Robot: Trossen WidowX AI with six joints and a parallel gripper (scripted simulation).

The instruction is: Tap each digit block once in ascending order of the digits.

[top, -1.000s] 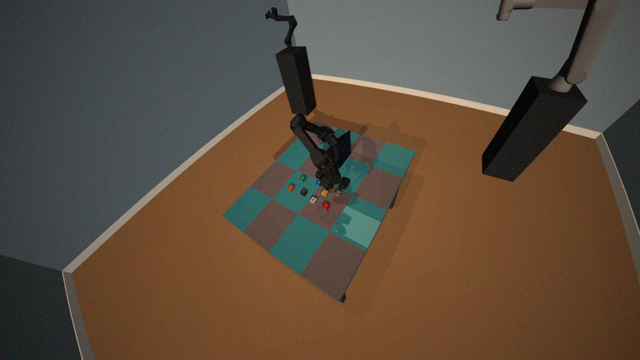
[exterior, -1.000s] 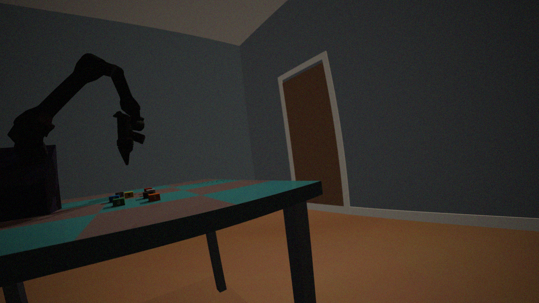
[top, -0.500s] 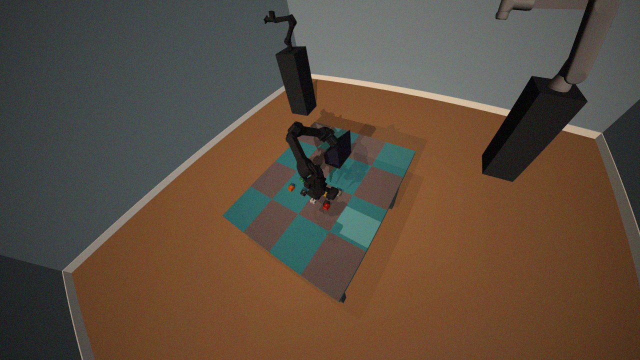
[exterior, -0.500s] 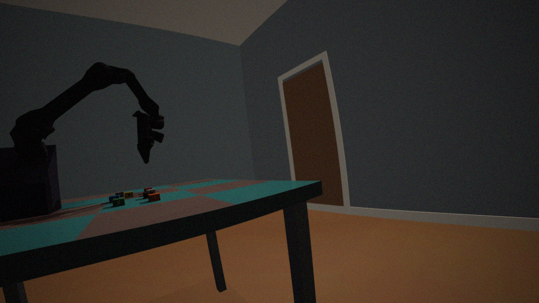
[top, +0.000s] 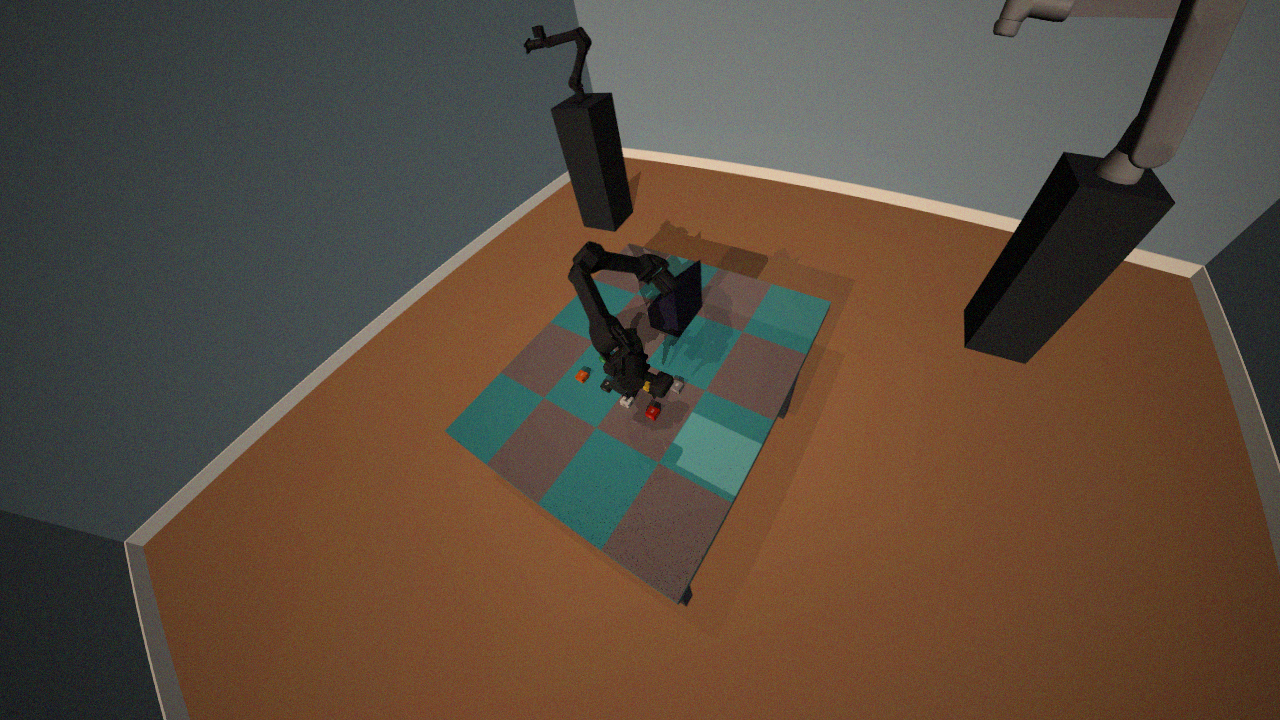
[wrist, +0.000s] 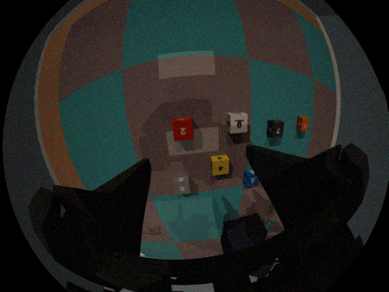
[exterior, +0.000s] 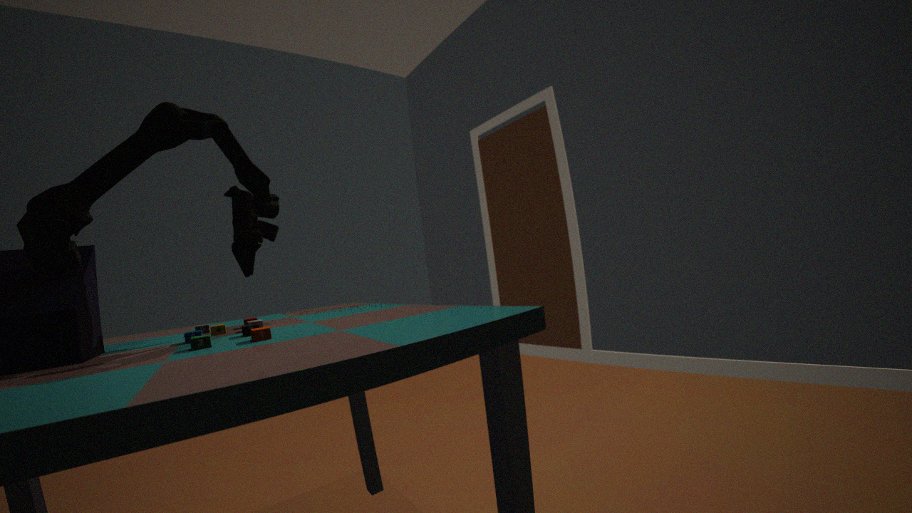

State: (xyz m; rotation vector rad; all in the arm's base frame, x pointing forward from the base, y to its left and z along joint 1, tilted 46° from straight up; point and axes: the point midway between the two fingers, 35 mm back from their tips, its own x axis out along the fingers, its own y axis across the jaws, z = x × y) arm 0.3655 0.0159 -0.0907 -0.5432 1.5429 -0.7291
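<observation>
Now: the grey block 120 mm behind my gripper tip, 40 mm to the left of it and 120 mm below it. From my gripper tip the other things lie so: red block 10 mm behind, 10 mm to the left, 120 mm below; white block 10 mm behind, 80 mm to the right, 120 mm below; yellow block 90 mm behind, 40 mm to the right, 120 mm below.
</observation>
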